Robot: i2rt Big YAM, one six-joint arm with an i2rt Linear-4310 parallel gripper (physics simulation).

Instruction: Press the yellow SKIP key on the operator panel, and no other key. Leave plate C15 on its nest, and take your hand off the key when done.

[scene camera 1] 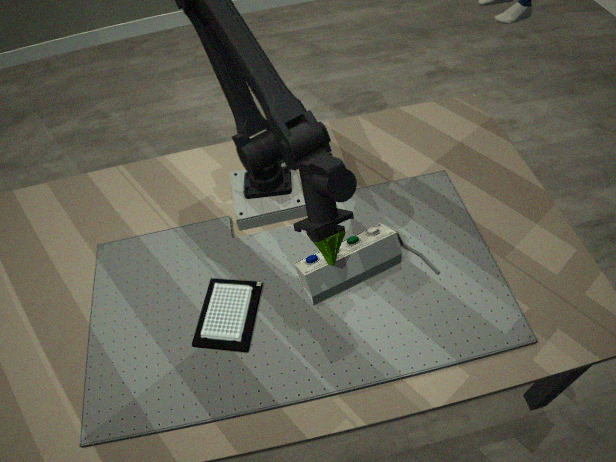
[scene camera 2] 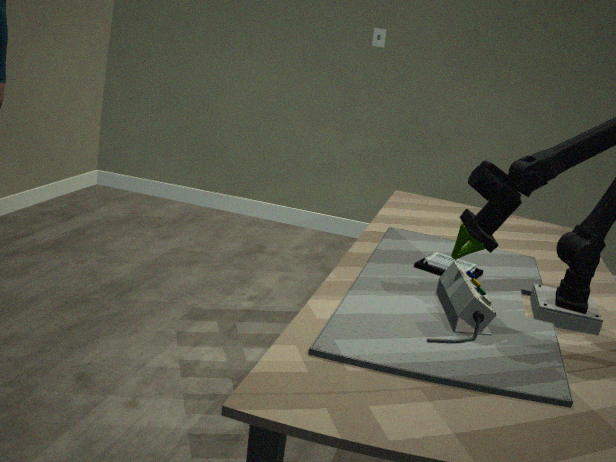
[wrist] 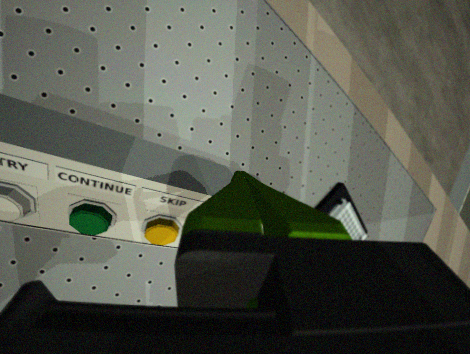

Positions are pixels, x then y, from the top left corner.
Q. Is the gripper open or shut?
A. Shut.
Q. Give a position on a white well plate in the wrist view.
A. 345, 213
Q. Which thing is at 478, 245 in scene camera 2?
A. The gripper.
